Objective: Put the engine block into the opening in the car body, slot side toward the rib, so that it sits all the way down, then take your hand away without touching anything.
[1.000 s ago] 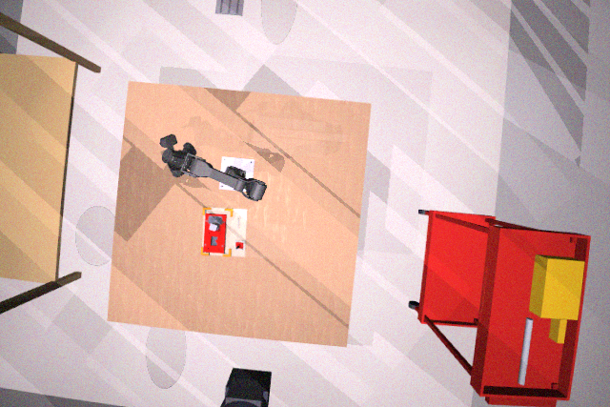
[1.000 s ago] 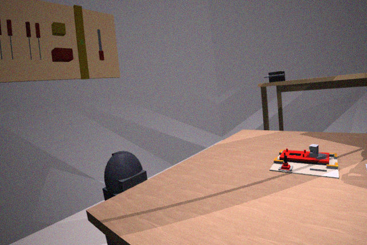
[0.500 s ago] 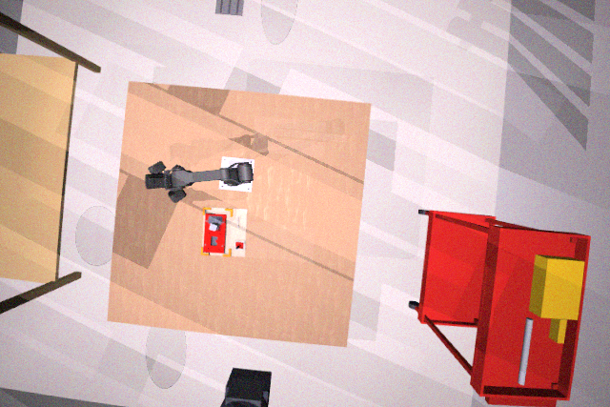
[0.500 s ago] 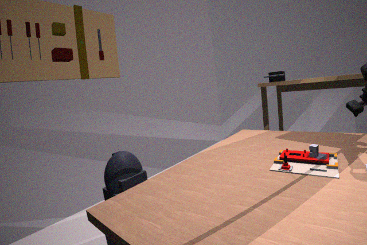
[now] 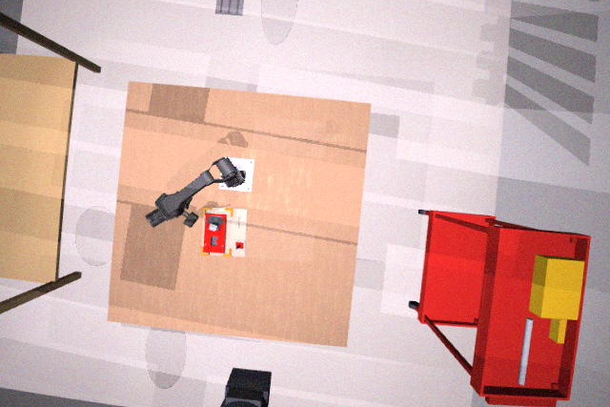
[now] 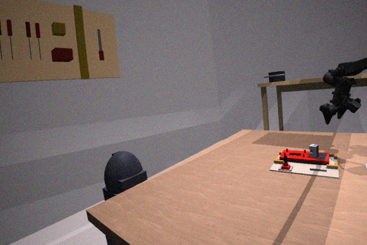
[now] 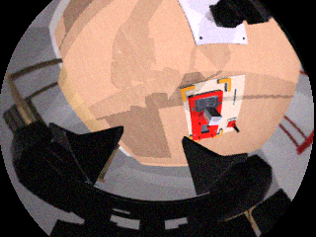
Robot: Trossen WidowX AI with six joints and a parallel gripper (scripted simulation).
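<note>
Right now the engine block is 8 cm ahead of my gripper tip, 14 cm to the left of it and 11 cm below it.
</note>
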